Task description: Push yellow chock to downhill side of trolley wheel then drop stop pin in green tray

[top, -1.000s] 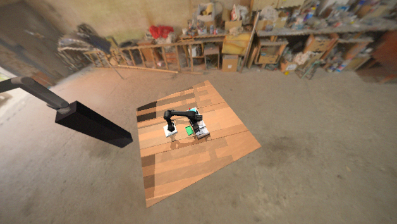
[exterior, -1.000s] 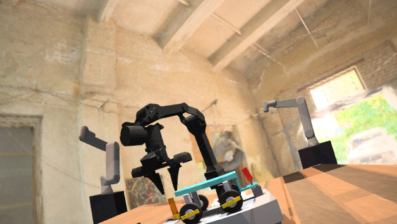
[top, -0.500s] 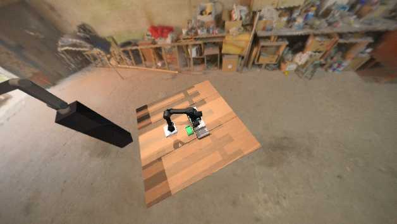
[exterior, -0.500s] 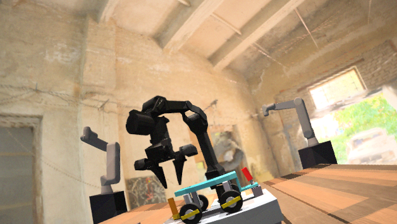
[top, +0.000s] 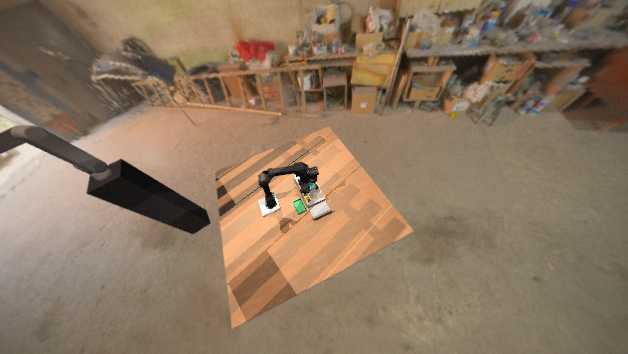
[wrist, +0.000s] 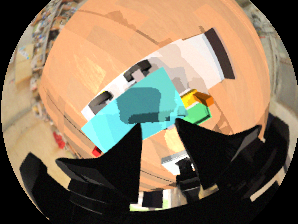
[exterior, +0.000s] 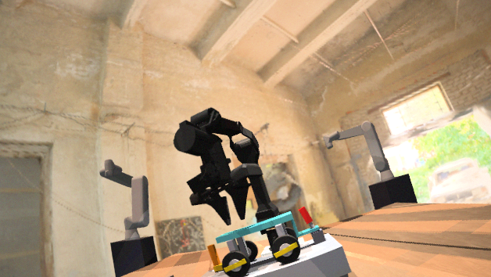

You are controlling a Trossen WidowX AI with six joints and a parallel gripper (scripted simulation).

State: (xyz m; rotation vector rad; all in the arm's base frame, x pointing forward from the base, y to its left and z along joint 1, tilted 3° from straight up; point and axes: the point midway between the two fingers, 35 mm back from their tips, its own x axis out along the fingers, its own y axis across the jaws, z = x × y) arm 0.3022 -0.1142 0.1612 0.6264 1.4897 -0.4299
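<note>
Right now my gripper tip is 30 mm short of the red-headed stop pin, 150 mm to the right of it and 40 mm above it. Also, from my gripper tip: grey ramp: 20 mm ahead, 40 mm to the left, 120 mm below; trolley: 20 mm ahead, 40 mm to the left, 60 mm below; green tray: 130 mm behind, 30 mm to the right, 180 mm below.
</note>
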